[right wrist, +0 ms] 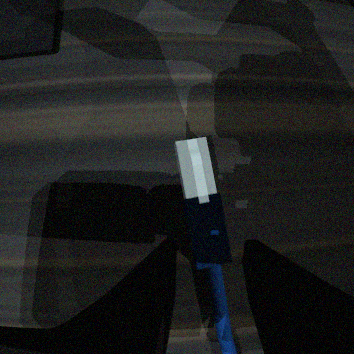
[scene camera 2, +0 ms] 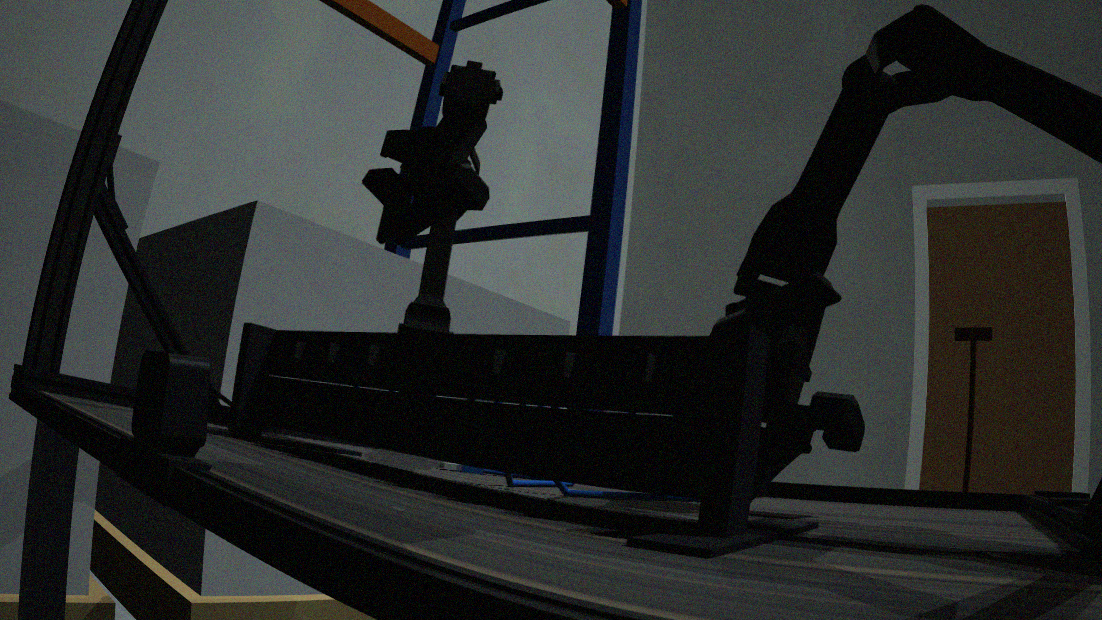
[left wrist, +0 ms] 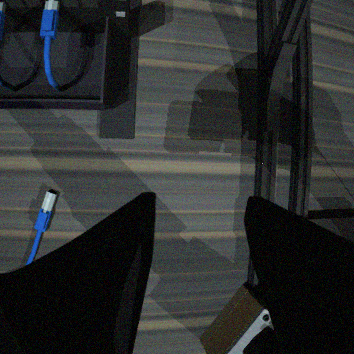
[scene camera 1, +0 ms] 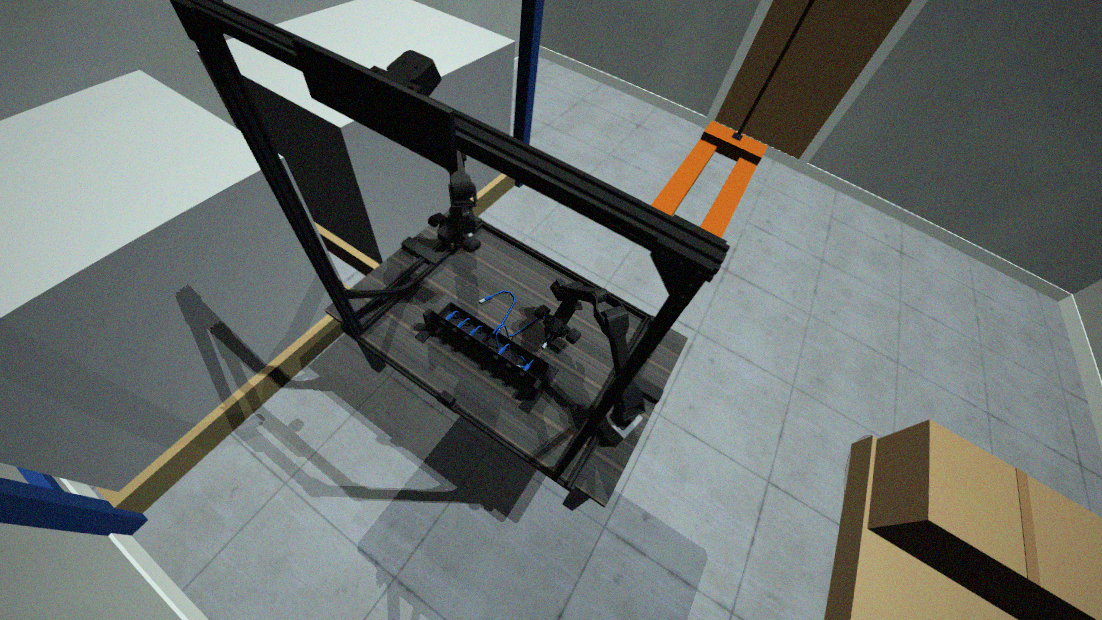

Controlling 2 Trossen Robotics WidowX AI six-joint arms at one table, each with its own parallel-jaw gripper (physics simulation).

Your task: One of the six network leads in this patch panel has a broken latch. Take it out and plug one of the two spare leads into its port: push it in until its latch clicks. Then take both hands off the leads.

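Frame: origin at the left arm's base, x left, y up, z ahead, level; metres.
Seen in the pictures: left gripper, between the fingertips: [scene camera 2: 387, 242] [left wrist: 200, 206] [scene camera 1: 448, 251]; right gripper, between the fingertips: [right wrist: 209, 250] [scene camera 1: 548, 339]; right arm's base, origin of its link: [scene camera 1: 622, 417].
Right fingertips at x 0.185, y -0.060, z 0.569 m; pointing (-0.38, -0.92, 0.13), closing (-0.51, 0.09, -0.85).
Note:
Pixels of each thing's top centre, then the offset from my right fingertips to it. "spot": a spot on its surface instead.
- black patch panel, centre of its top: [scene camera 2: 456, 339] [scene camera 1: 486, 339] dx -0.238, dy +0.100, dz -0.019 m
- spare blue lead, a spot on its surface: [left wrist: 46, 211] [scene camera 1: 484, 298] spot: dx -0.173, dy +0.000, dz -0.252 m
- blue cable, a spot on its surface: [scene camera 2: 536, 481] spot: dx -0.122, dy -0.003, dz -0.142 m
The black patch panel [scene camera 1: 499, 363] [scene camera 2: 487, 394] [left wrist: 117, 63] stands across the middle of the table, with blue leads [scene camera 1: 464, 320] [left wrist: 48, 24] plugged into it. One spare blue lead [scene camera 1: 485, 299] [left wrist: 46, 211] lies loose on the table behind the panel. The other spare lead [right wrist: 196, 168] lies on the table with its grey plug just ahead of my right gripper [right wrist: 209, 250] [scene camera 1: 550, 342]. Its dark boot and cable run between the fingers, which are open and low over it at the panel's right end. My left gripper [left wrist: 200, 206] [scene camera 1: 456, 236] is open and empty, high at the table's back.
A black gantry frame [scene camera 1: 586, 203] spans the table, and its posts [scene camera 1: 641, 351] stand at the edges. Frame rails [left wrist: 274, 105] run along the right of the left wrist view. A blue cable [scene camera 2: 536, 481] shows under the panel in scene camera 2.

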